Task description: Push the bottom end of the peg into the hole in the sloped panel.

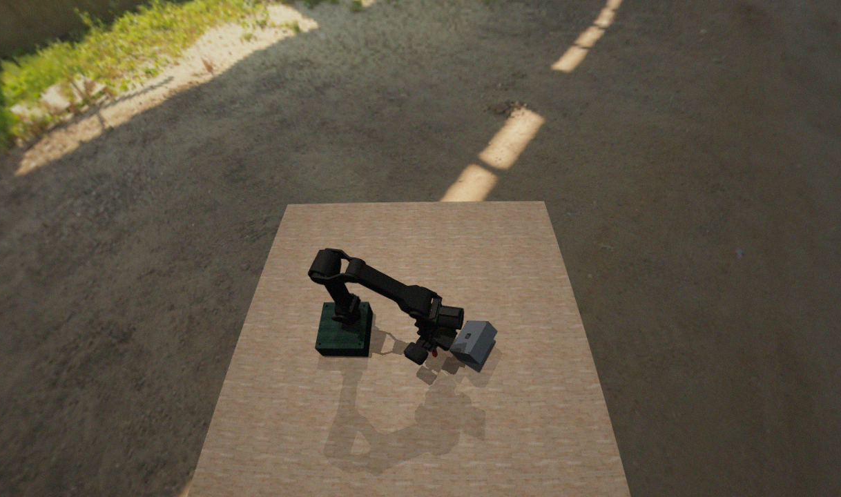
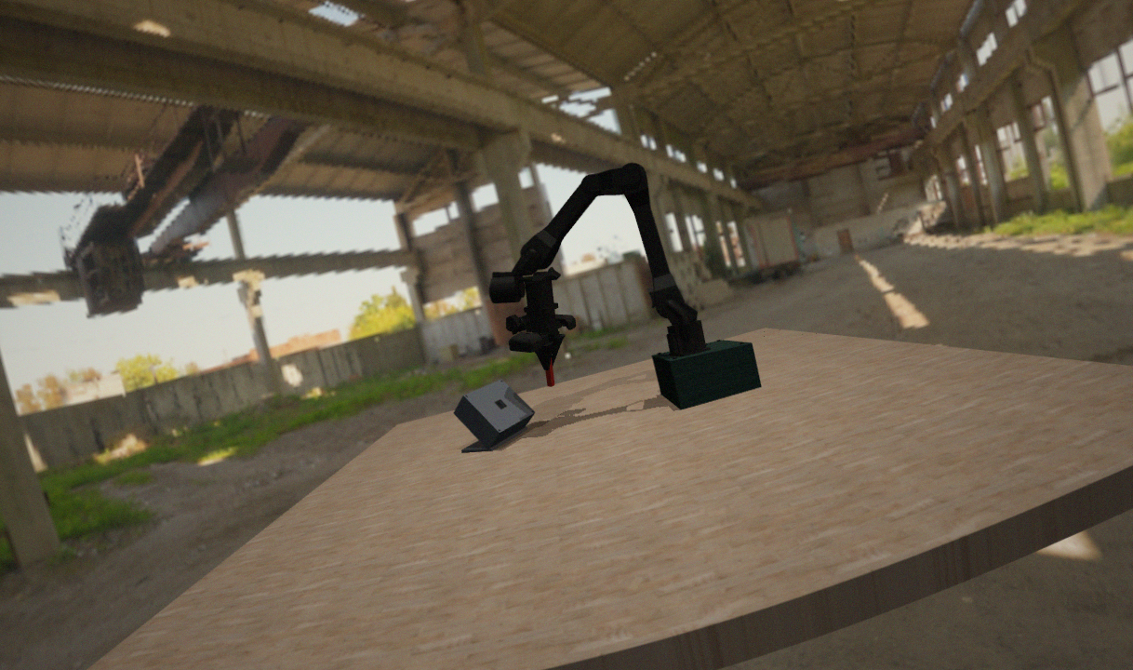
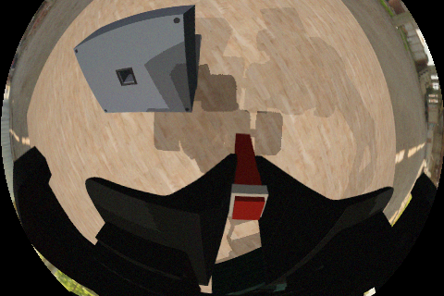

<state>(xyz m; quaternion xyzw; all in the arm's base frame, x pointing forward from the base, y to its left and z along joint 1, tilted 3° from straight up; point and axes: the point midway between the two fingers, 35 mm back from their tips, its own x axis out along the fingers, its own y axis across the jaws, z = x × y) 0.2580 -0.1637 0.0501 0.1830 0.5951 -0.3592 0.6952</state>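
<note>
The grey sloped panel is 14 cm ahead of my gripper tip, 2 cm to the left of it and 6 cm below it. From my gripper tip the other things lie so: red peg 1 cm to the left, 2 cm above.
</note>
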